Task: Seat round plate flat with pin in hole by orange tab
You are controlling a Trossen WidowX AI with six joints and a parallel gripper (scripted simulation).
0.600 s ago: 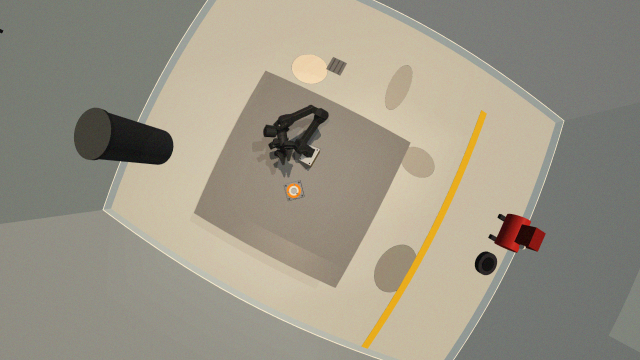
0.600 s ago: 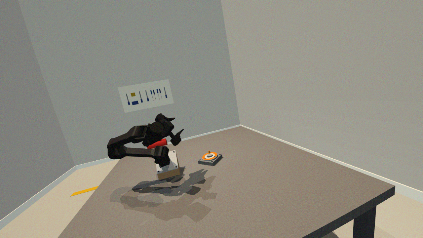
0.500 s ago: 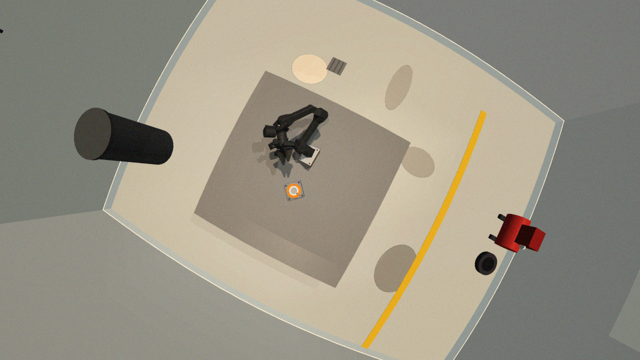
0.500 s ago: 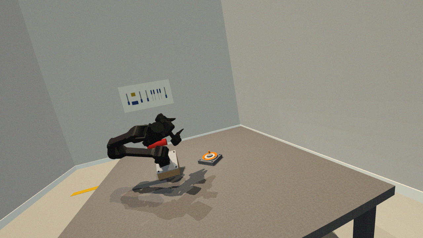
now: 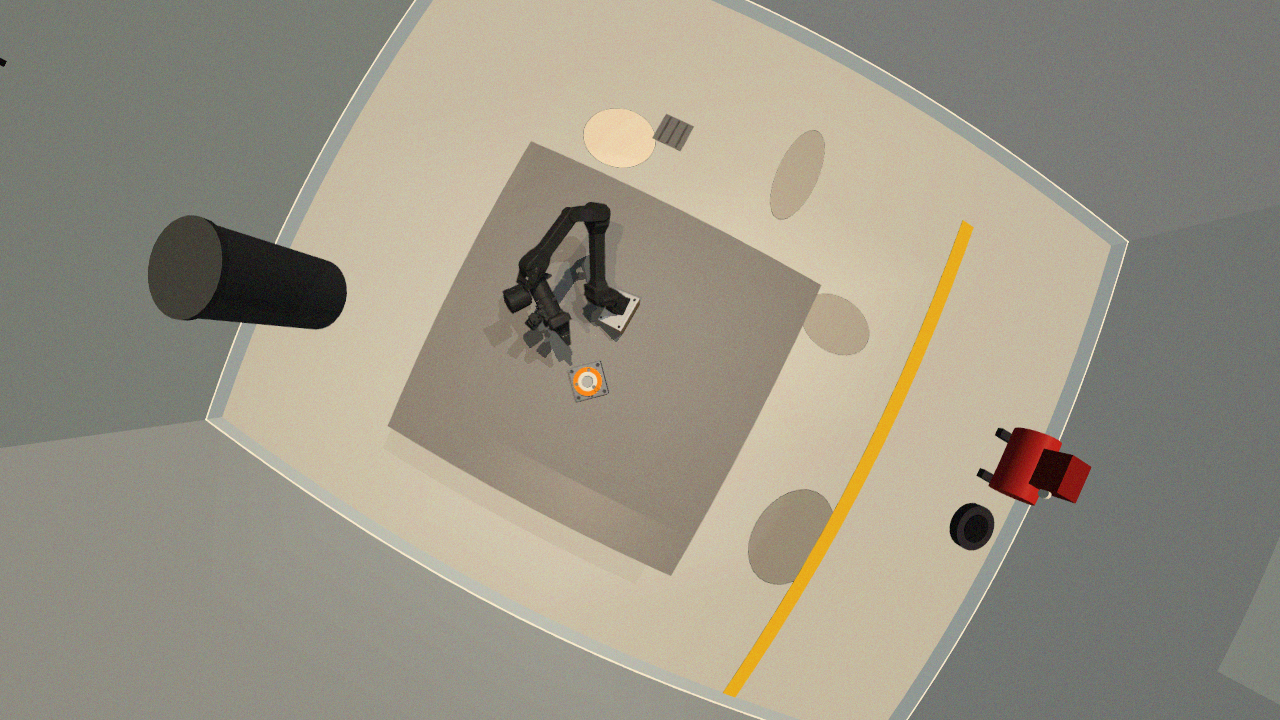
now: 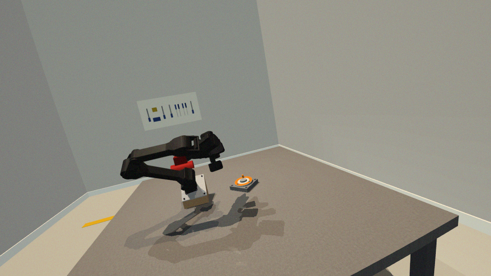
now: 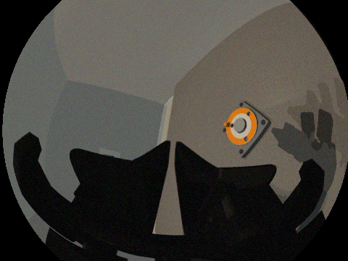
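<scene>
The round plate is 11 cm ahead of my gripper tip, 9 cm to the left of it and 22 cm below it. From my gripper tip the other things lie so: grey square base 10 cm ahead, 7 cm to the left, 24 cm below.
</scene>
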